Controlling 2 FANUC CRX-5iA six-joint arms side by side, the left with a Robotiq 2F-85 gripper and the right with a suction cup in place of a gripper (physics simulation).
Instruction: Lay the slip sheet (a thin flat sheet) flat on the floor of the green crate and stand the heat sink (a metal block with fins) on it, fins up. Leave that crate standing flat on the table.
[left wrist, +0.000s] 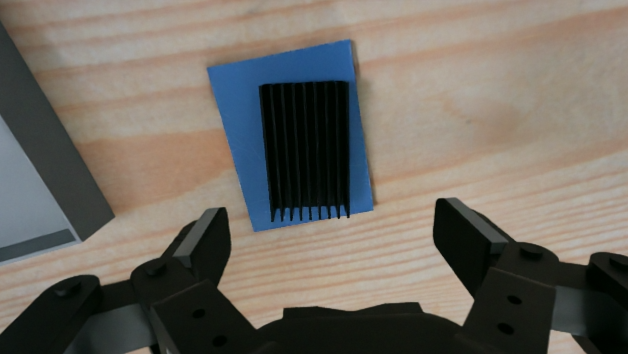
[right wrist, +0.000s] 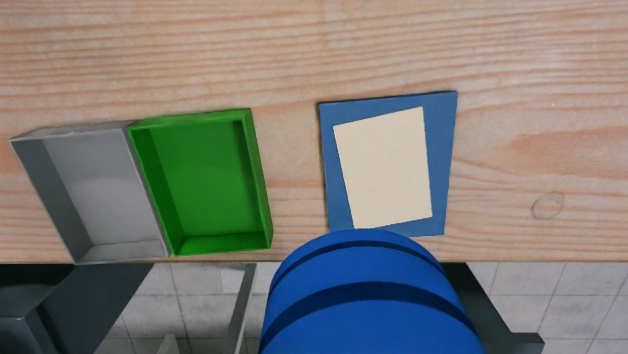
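Observation:
The black heat sink (left wrist: 306, 150) lies fins up on a blue pad (left wrist: 235, 115) in the left wrist view. My left gripper (left wrist: 332, 222) is open above the table, its fingers wide apart; the heat sink is below and ahead of them. In the right wrist view the cream slip sheet (right wrist: 385, 170) lies flat, slightly turned, on another blue pad (right wrist: 445, 165). My right suction cup (right wrist: 372, 265) is above the table by that pad's near edge and holds nothing. The green crate (right wrist: 207, 175) stands upright, with its bare floor showing, left of that pad.
A grey crate (right wrist: 105, 185) stands against the green crate's left side, close to the table's edge. Part of a grey crate (left wrist: 55, 130) also shows at the left of the left wrist view. Dark stand parts and a tiled floor (right wrist: 200, 315) show beyond the table edge.

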